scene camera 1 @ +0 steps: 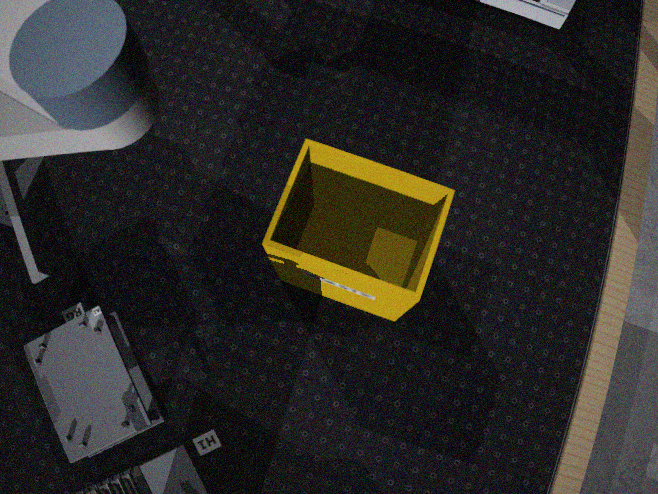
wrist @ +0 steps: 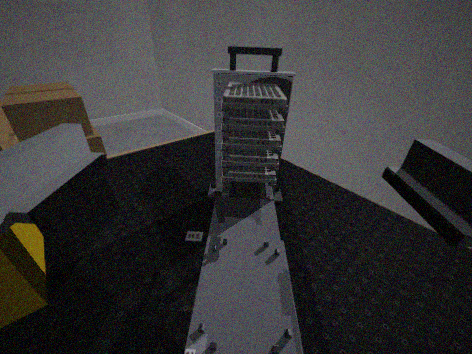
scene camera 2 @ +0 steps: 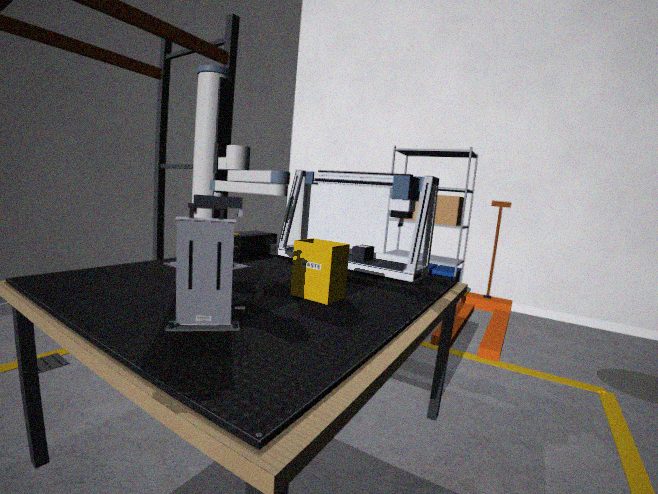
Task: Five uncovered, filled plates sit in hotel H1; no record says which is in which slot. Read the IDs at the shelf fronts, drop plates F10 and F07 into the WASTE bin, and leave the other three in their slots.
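Places are measured from the arm's base along level axes (x ahead, y left, z up), in metres.
Pixels of known places: gripper, fingertip midpoint: (wrist: pixel 244 150) (scene camera 2: pixel 216 212).
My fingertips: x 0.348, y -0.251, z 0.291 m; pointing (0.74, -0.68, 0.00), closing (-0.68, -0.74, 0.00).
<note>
Ahead of a thing's pixels: the offset from my fingertips to its top centre. "pt": to the spot under its first point.
Hotel H1 (scene camera 1: pixel 172 465) (scene camera 2: pixel 204 276) (wrist: pixel 218 105) stands upright with several plates @[pt dz -0.100, dx +0.155, dy -0.107 m] (scene camera 1: pixel 114 484) @[dz -0.013, dx +0.173, dy -0.177 m] (wrist: pixel 254 92) stacked in its slots. Their IDs are too small and grainy to read. In scene camera 2 the hotel's back panel hides the plates. My gripper (scene camera 2: pixel 216 208) (wrist: pixel 244 150) is open and empty. In the wrist view its fingers stand wide at left and right, with the hotel ahead between them and apart from them. The yellow WASTE bin @[dz -0.079, dx +0.298, dy +0.225 m] (scene camera 1: pixel 353 295) (scene camera 2: pixel 312 279) (wrist: pixel 33 245) stands upright; no plate shows inside it in scene camera 1.
A low grey stand with pegs @[pt dz -0.219, dx +0.037, dy -0.046 m] (scene camera 1: pixel 85 382) (wrist: pixel 245 285), beside an RG label @[pt dz -0.278, dx -0.044, dy +0.026 m] (scene camera 1: pixel 73 312), lies in front of the hotel. The H1 label @[pt dz -0.278, dx +0.198, dy -0.067 m] (scene camera 1: pixel 206 442) (wrist: pixel 194 236) lies beside them. A gantry machine (scene camera 2: pixel 426 228) stands beyond the bin. Brown boxes (wrist: pixel 47 115) show behind the left finger.
</note>
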